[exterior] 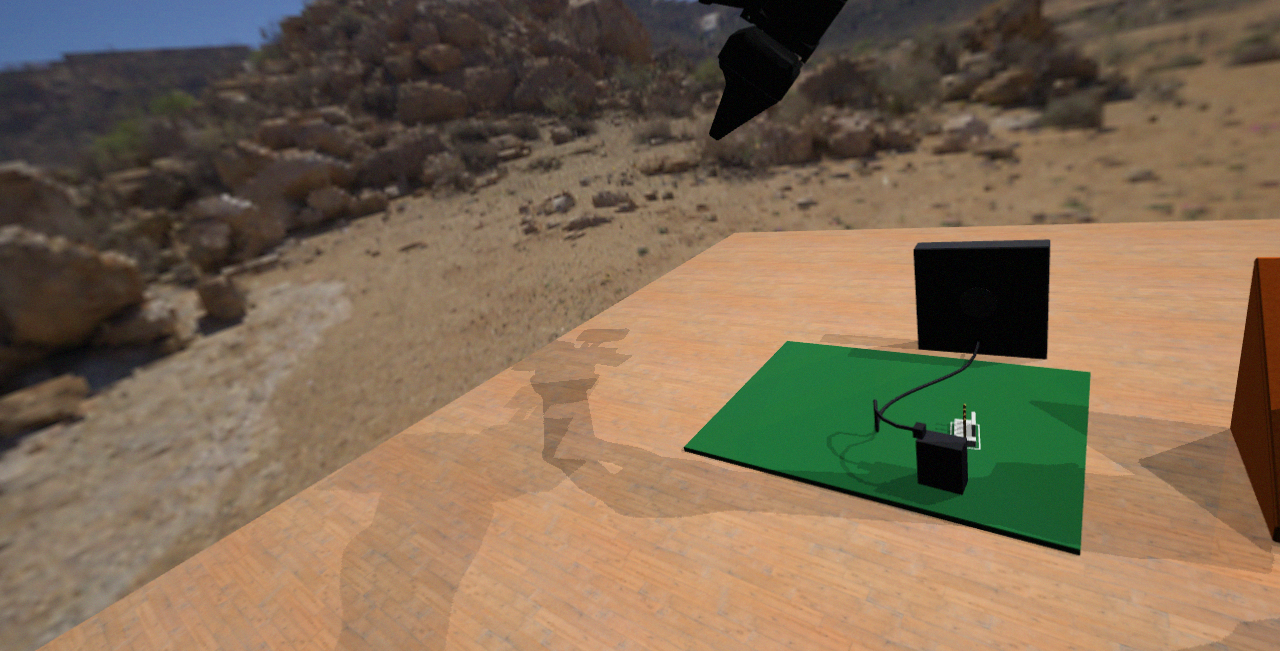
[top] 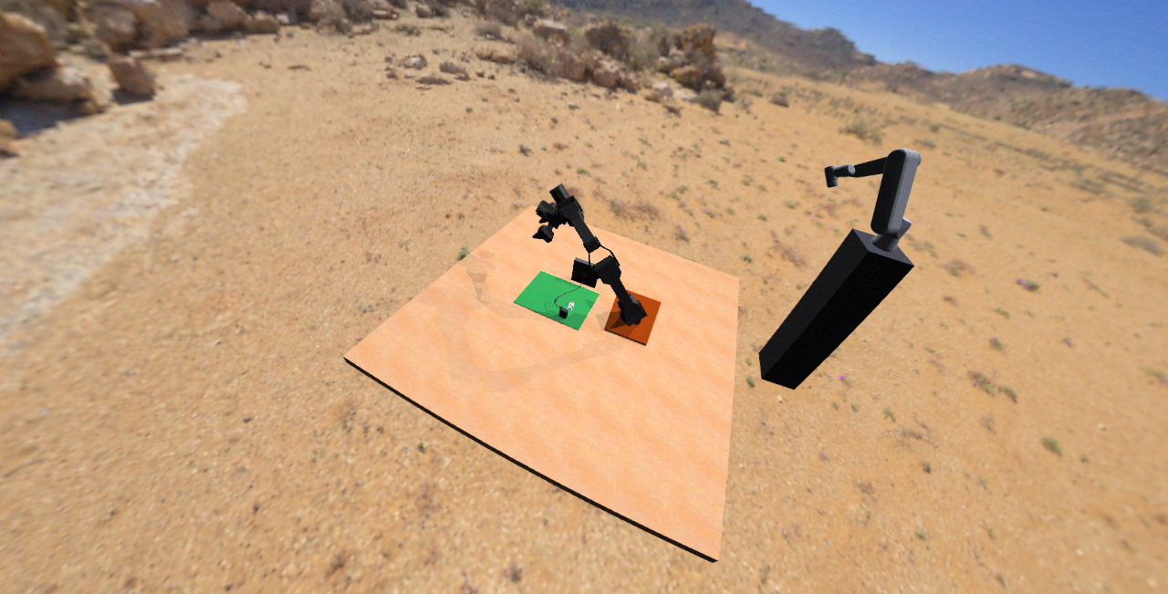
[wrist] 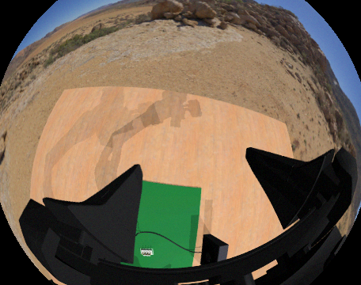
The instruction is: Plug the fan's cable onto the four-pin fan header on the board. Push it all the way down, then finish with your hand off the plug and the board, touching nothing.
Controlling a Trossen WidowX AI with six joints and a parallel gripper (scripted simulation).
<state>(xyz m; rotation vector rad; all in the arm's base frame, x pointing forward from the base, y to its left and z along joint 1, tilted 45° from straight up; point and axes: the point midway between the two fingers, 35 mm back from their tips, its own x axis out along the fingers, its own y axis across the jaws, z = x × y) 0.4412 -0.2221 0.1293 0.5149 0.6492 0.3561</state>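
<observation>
My gripper tip is 26 cm above the black plug, 20 cm past it and 13 cm to the right of it. From my gripper tip the other things lie so: black square fan (23 cm below, 21 cm behind, 10 cm to the right); then green board (30 cm below, 14 cm behind, 4 cm to the left); then white four-pin header (29 cm below, 21 cm behind, 7 cm to the left).
</observation>
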